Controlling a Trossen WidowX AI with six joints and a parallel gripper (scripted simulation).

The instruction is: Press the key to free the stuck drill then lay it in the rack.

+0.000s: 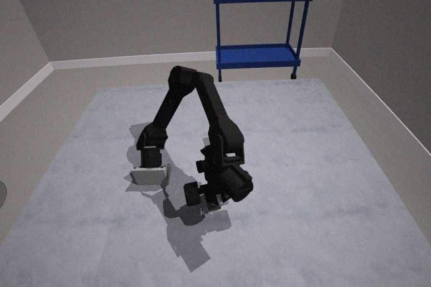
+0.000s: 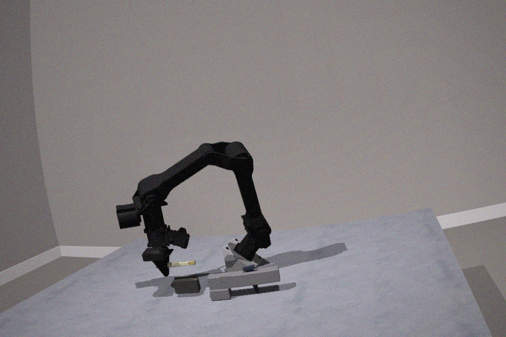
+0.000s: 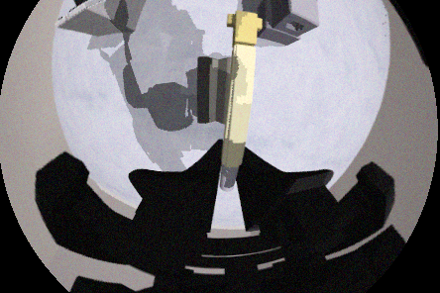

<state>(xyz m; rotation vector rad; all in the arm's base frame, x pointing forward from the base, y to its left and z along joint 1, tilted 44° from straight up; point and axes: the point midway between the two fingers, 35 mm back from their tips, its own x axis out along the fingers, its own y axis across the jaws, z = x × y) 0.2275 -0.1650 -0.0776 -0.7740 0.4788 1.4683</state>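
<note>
The drill lies 40 mm to the left of my gripper tip, 30 mm above it and 10 mm behind it. From my gripper tip the other things lie so: blue key: 250 mm to the left, 20 mm ahead, 10 mm below; then grey housing block: 220 mm to the left, 20 mm below, 20 mm ahead; then rack: 40 mm to the left, 40 mm below, 20 mm behind.
</note>
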